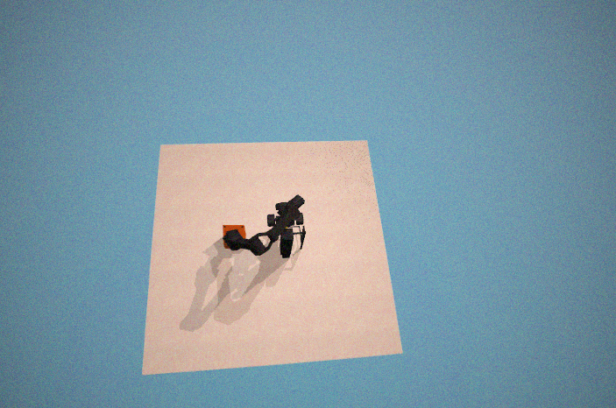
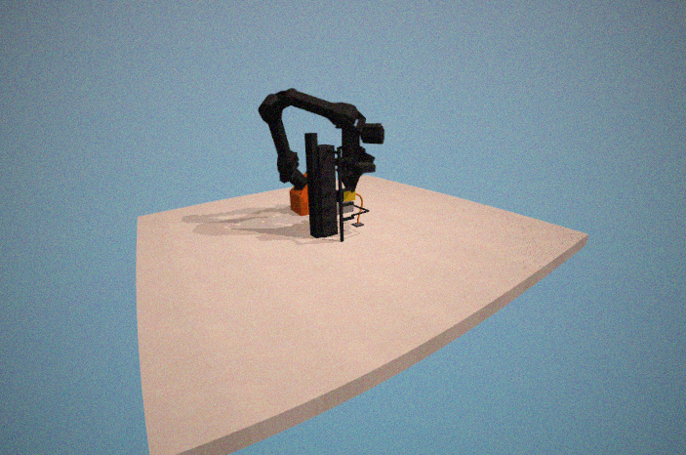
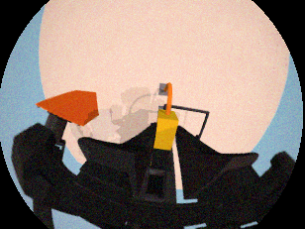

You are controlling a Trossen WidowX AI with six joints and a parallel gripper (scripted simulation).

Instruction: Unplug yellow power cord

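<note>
Now: the yellow plug 30 mm to the right of my gripper tip. The rest, counted from my gripper tip: power strip 110 mm to the right, 20 mm above, 10 mm behind; grey foot 120 mm below, 30 mm to the left; thin black rack 100 mm to the right, 80 mm ahead, 20 mm above.
</note>
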